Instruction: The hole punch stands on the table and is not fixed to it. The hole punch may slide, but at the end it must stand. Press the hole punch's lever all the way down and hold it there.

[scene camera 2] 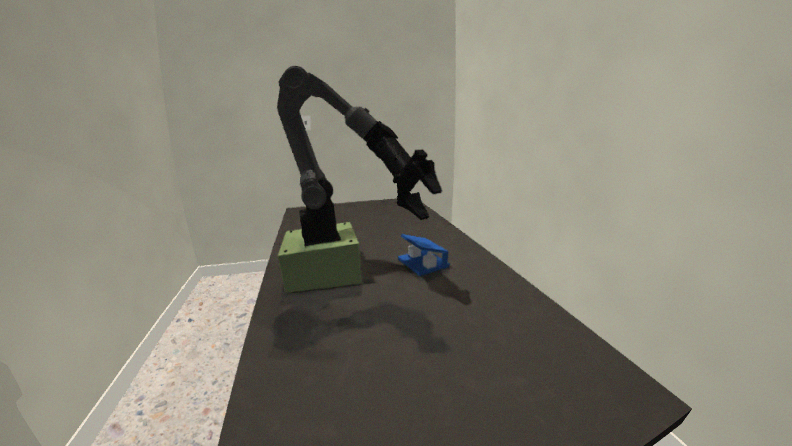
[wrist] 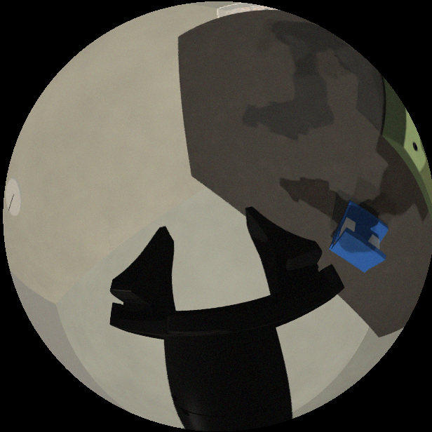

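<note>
The blue hole punch (scene camera 2: 423,267) (wrist: 366,225) stands upright on the dark table. Its lever (scene camera 2: 425,243) (wrist: 357,251) is raised, tilted above the base, with light grey parts between lever and base. My gripper (scene camera 2: 434,204) (wrist: 206,225) is open and empty. In the scene view it hangs in the air above the hole punch, apart from it. In the wrist view the hole punch is at the right, outside the fingers.
The arm stands on a green box (scene camera 2: 321,271) (wrist: 395,117) at the table's left edge, beside the hole punch. The dark table (scene camera 2: 471,376) (wrist: 225,100) bears shadows of the arm. Pale walls stand behind and to the right.
</note>
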